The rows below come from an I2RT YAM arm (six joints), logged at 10 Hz.
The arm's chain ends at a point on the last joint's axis. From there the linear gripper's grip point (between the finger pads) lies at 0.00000 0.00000 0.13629 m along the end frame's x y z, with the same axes.
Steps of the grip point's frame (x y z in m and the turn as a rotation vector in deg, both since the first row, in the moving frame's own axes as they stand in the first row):
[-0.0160 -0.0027 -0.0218 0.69 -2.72 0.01]
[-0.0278 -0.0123 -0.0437 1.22 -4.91 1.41]
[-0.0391 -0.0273 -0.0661 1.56 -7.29 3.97]
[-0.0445 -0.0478 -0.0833 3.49 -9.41 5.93]
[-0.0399 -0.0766 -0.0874 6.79 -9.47 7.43]
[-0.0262 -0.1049 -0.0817 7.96 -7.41 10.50]
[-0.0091 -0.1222 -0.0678 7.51 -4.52 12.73]
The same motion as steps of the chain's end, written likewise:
[-0.0095 -0.0011 -0.0216 0.69 -2.72 0.01]
[-0.0162 -0.0093 -0.0432 1.22 -4.91 1.41]
[-0.0220 -0.0230 -0.0649 1.56 -7.29 3.97]
[-0.0227 -0.0384 -0.0812 3.49 -9.41 5.93]
[-0.0186 -0.0592 -0.0846 6.79 -9.47 7.43]
[-0.0105 -0.0846 -0.0793 7.96 -7.41 10.50]
[-0.0005 -0.1034 -0.0662 7.51 -4.52 12.73]

